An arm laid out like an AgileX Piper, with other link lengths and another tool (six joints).
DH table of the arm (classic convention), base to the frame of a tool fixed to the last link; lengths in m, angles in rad. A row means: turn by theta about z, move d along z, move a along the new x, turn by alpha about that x. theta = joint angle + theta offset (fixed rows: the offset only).
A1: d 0.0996; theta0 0; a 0; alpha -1.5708
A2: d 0; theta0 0.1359; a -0.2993; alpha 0
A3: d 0; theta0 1.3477; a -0.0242; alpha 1.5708
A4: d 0.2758; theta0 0; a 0; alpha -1.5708
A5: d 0; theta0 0; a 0; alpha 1.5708
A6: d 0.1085; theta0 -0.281; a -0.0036; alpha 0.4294
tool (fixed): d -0.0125; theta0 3.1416; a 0; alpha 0
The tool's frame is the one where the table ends.
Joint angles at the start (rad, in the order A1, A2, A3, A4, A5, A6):
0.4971 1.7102 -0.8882 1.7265 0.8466 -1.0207
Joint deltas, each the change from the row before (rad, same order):
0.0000 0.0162 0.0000 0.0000 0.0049 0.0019
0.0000 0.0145 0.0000 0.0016 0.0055 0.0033
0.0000 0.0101 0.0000 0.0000 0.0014 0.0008
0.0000 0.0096 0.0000 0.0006 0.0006 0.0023
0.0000 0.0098 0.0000 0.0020 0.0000 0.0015
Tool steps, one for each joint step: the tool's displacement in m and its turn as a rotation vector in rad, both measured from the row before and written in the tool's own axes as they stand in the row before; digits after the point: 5 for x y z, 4 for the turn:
-0.00222 0.00276 0.00444 -0.0005 -0.0156 0.0081
-0.00187 0.00238 0.00391 0.0009 -0.0143 0.0101
-0.00131 0.00189 0.00283 -0.0019 -0.0091 0.0050
-0.00117 0.00186 0.00272 -0.0024 -0.0089 0.0068
-0.00107 0.00193 0.00278 -0.0028 -0.0080 0.0075

